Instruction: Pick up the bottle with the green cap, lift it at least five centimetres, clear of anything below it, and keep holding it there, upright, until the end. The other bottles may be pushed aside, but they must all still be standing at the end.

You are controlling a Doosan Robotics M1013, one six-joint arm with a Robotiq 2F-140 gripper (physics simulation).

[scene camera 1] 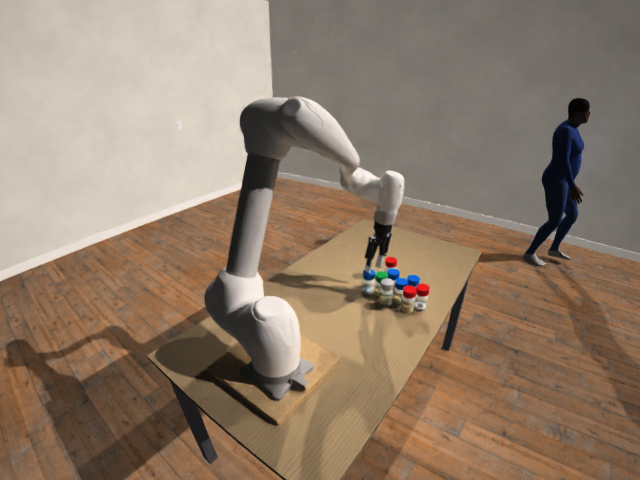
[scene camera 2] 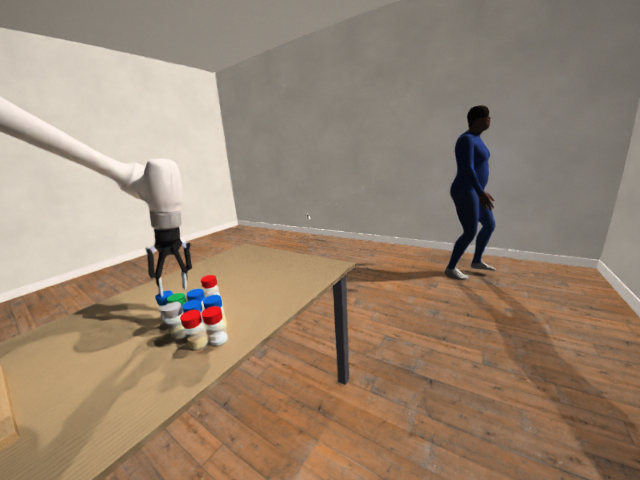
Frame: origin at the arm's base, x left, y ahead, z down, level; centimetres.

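Seen in the pictures: gripper, fingertip midpoint: (scene camera 1: 372, 269) (scene camera 2: 173, 291); arm's base, link origin: (scene camera 1: 277, 370).
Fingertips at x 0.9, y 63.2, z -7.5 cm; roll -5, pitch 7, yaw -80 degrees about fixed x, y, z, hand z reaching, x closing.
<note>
Offsets run from my fingertips to a thing's top centre. Level surfaces: height alone.
The bottle with the green cap {dx -5.6, dy -1.9, dz -0.4 cm} (scene camera 1: 381, 276) (scene camera 2: 176, 298) stands on the table {dz +10.1 cm} (scene camera 1: 330, 289) (scene camera 2: 258, 268) among the other bottles; its body is mostly hidden by the white-capped bottle {dx -10.3, dy -5.6, dz -0.4 cm} (scene camera 1: 386, 292) (scene camera 2: 172, 312) in front of it. My gripper (scene camera 1: 374, 266) (scene camera 2: 172, 290) points down, partly open, with nothing between its fingers. Its fingertips are at about cap height or slightly above the back left of the group. One fingertip overlaps the blue-capped bottle {dx +0.1, dy -3.3, dz -0.4 cm} (scene camera 1: 368, 284) (scene camera 2: 163, 298) at the left in both views; I cannot tell whether they touch.
More blue-capped bottles {dx -8.8, dy +3.2, dz -0.4 cm} (scene camera 1: 393, 274) (scene camera 2: 195, 295) and red-capped bottles {dx -20.4, dy -5.1, dz -0.4 cm} (scene camera 1: 408, 292) (scene camera 2: 191, 319) stand upright close by, to the right and in front. Another red-capped bottle {dx -3.1, dy +12.1, dz -0.4 cm} (scene camera 1: 391, 262) (scene camera 2: 209, 282) stands at the back. A person in blue (scene camera 1: 563, 165) (scene camera 2: 470, 180) is on the floor beyond the table.
</note>
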